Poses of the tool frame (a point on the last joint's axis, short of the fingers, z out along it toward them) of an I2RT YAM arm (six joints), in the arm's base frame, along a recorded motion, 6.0 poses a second.
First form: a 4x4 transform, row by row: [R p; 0 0 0 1], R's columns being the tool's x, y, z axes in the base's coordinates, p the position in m. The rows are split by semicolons.
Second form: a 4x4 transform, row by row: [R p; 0 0 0 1], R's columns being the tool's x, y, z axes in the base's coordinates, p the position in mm. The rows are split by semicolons. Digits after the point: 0 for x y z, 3 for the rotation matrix.
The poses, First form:
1: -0.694 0.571 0.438 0.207; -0.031 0.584 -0.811 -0.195; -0.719 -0.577 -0.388 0.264; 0 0 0 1
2: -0.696 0.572 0.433 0.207; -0.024 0.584 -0.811 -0.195; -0.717 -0.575 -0.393 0.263; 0 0 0 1
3: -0.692 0.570 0.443 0.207; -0.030 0.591 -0.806 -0.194; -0.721 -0.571 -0.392 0.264; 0 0 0 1
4: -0.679 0.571 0.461 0.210; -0.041 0.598 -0.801 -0.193; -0.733 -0.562 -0.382 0.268; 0 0 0 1
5: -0.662 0.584 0.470 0.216; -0.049 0.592 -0.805 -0.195; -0.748 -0.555 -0.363 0.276; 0 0 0 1
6: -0.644 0.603 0.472 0.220; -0.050 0.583 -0.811 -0.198; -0.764 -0.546 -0.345 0.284; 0 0 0 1
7: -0.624 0.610 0.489 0.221; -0.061 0.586 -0.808 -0.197; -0.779 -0.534 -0.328 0.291; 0 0 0 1
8: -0.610 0.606 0.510 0.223; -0.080 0.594 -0.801 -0.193; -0.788 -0.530 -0.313 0.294; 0 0 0 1
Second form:
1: -0.694 0.571 0.438 207; -0.031 0.584 -0.811 -195; -0.719 -0.577 -0.388 264; 0 0 0 1
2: -0.696 0.572 0.433 207; -0.024 0.584 -0.811 -195; -0.717 -0.575 -0.393 263; 0 0 0 1
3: -0.692 0.570 0.443 207; -0.030 0.591 -0.806 -194; -0.721 -0.571 -0.392 264; 0 0 0 1
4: -0.679 0.571 0.461 210; -0.041 0.598 -0.801 -193; -0.733 -0.562 -0.382 268; 0 0 0 1
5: -0.662 0.584 0.470 216; -0.049 0.592 -0.805 -195; -0.748 -0.555 -0.363 276; 0 0 0 1
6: -0.644 0.603 0.472 220; -0.050 0.583 -0.811 -198; -0.764 -0.546 -0.345 284; 0 0 0 1
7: -0.624 0.610 0.489 221; -0.061 0.586 -0.808 -197; -0.779 -0.534 -0.328 291; 0 0 0 1
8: -0.610 0.606 0.510 223; -0.080 0.594 -0.801 -193; -0.788 -0.530 -0.313 294; 0 0 0 1
